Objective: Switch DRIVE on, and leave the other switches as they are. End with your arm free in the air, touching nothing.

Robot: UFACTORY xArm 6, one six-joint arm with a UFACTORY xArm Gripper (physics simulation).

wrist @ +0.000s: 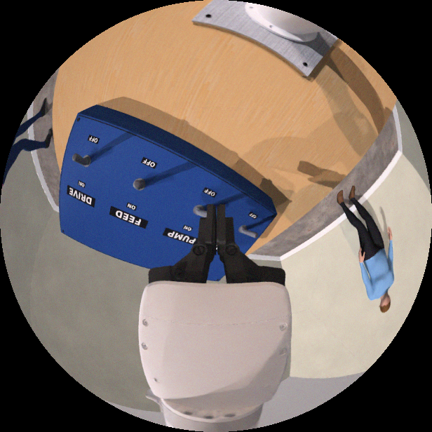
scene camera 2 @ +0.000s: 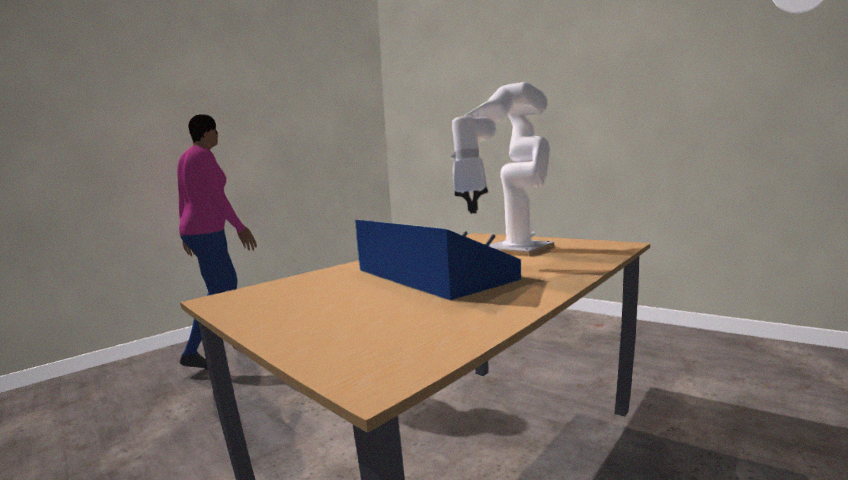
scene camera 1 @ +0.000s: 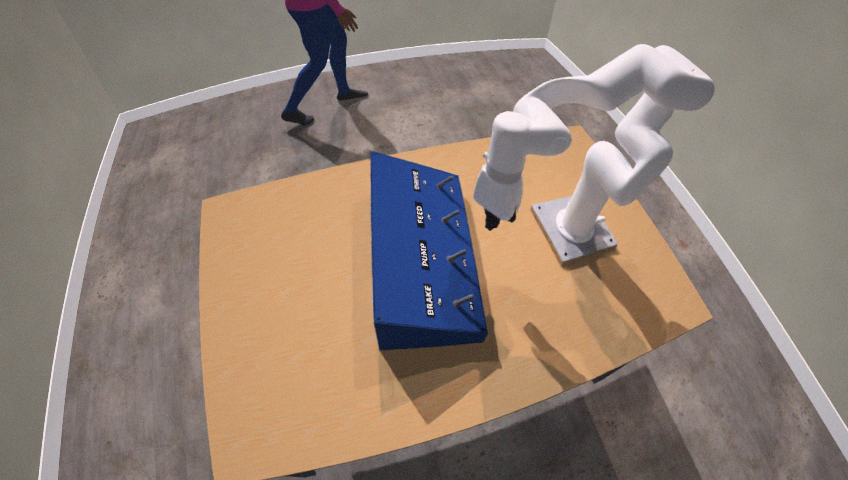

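Note:
A blue sloped switch panel stands on the table. Its DRIVE lever leans to the OFF side. The FEED lever, the PUMP lever and the BRAKE lever also lean to OFF. My gripper is shut and empty. It hangs in the air above the panel's low-edge side, apart from the levers. In the wrist view its fingers cover part of the PUMP label and hide the BRAKE label.
My arm's base plate is on the wooden table, facing the panel's low edge. A person in pink is beyond the table. Another person in light blue shows in the wrist view.

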